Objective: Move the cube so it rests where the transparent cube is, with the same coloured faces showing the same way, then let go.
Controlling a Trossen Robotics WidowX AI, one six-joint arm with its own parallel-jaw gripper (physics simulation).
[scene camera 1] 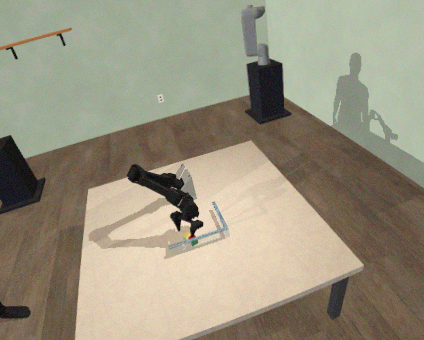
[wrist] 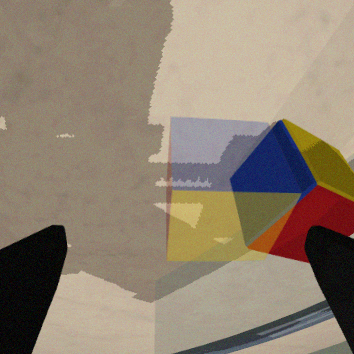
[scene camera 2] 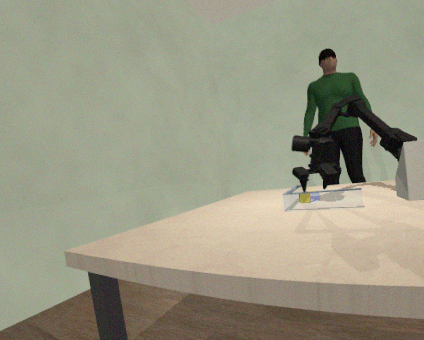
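The solid cube (scene camera 1: 194, 242) (scene camera 2: 304, 198) (wrist: 315, 215) shows blue, yellow and red faces in the wrist view, right of centre. It is turned at an angle to the transparent cube (wrist: 200, 150), whose pale blue and yellow faces overlap it on the left. The transparent cube (scene camera 2: 315, 198) also shows pale blue beside the solid cube in scene camera 2. My gripper (scene camera 1: 185, 232) (scene camera 2: 315, 189) (wrist: 190, 239) is open and empty, low over the cubes. Its right finger overlaps the edge of the red face in the wrist view; contact cannot be told.
A clear L-shaped wall with blue top edges (scene camera 1: 221, 216) (scene camera 2: 345, 190) (wrist: 280, 327) stands close beside the cubes on the table (scene camera 1: 280, 250) (scene camera 2: 200, 240). A grey plate (scene camera 1: 188, 184) (scene camera 2: 414, 170) stands at the arm's base. The arm's shadow falls across the work area.
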